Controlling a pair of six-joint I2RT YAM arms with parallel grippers.
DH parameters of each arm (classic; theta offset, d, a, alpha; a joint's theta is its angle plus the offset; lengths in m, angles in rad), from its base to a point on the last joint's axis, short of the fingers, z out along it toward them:
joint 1: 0 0.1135 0.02 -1.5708
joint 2: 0 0 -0.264 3.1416
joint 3: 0.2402 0 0.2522 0
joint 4: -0.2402 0 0.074 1.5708
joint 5: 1.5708 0 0 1.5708
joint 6: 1.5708 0.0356 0 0
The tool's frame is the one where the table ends.
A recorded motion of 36 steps. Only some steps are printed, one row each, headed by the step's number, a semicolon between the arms.
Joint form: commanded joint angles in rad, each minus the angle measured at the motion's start. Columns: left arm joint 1, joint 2, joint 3, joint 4, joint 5, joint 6; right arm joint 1, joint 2, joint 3, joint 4, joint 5, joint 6.
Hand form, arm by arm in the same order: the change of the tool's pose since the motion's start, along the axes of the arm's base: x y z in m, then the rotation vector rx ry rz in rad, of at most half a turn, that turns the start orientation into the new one. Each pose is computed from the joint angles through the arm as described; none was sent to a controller.
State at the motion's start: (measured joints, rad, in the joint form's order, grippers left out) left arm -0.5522 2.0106 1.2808 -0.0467 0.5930 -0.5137; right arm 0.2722 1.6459 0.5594 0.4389 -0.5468 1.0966
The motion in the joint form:
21: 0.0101 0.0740 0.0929 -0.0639 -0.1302 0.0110; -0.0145 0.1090 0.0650 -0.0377 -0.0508 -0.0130
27: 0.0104 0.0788 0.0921 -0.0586 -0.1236 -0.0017; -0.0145 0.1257 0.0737 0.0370 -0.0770 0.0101
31: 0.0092 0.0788 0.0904 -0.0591 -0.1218 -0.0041; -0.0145 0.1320 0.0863 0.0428 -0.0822 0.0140
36: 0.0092 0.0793 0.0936 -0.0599 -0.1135 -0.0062; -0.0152 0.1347 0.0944 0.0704 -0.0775 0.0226
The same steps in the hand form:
21: 0.0197 -0.0022 -0.0097 0.1059 -0.0184 0.0941; 0.0144 0.0010 -0.0168 0.0035 0.0783 0.0317
27: 0.0200 -0.0024 -0.0115 0.0988 -0.0062 0.0976; 0.0208 0.0035 -0.0133 0.0463 0.0339 0.0414
31: 0.0194 -0.0027 -0.0120 0.0983 -0.0019 0.0966; 0.0241 0.0045 -0.0116 0.0541 0.0257 0.0439
36: 0.0196 -0.0032 -0.0113 0.0917 0.0012 0.0922; 0.0280 0.0052 -0.0082 0.0635 -0.0010 0.0362

